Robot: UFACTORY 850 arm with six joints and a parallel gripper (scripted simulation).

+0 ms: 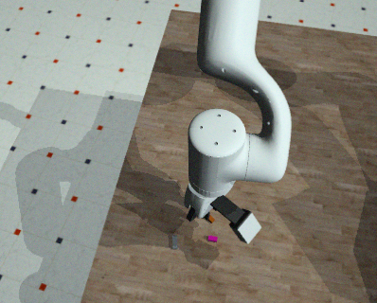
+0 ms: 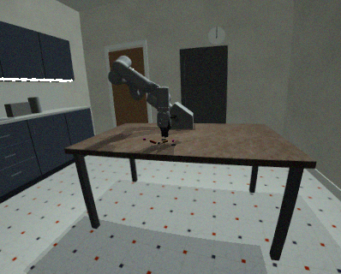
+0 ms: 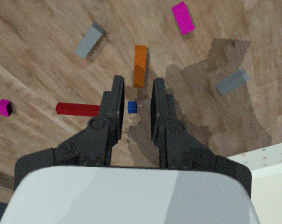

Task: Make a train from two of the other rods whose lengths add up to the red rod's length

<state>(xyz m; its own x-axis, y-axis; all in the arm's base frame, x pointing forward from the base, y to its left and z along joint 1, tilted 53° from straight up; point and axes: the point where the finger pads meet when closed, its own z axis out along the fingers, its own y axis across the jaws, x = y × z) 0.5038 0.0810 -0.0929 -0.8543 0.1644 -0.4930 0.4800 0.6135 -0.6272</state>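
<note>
Now: the orange rod 6 cm below my hand. From my hand the other things lie so: blue rod: 4 cm ahead, 3 cm to the right, 6 cm below; then red rod: 3 cm ahead, 8 cm to the right, 6 cm below; then grey rod: 6 cm ahead, 8 cm to the left, 6 cm below.
</note>
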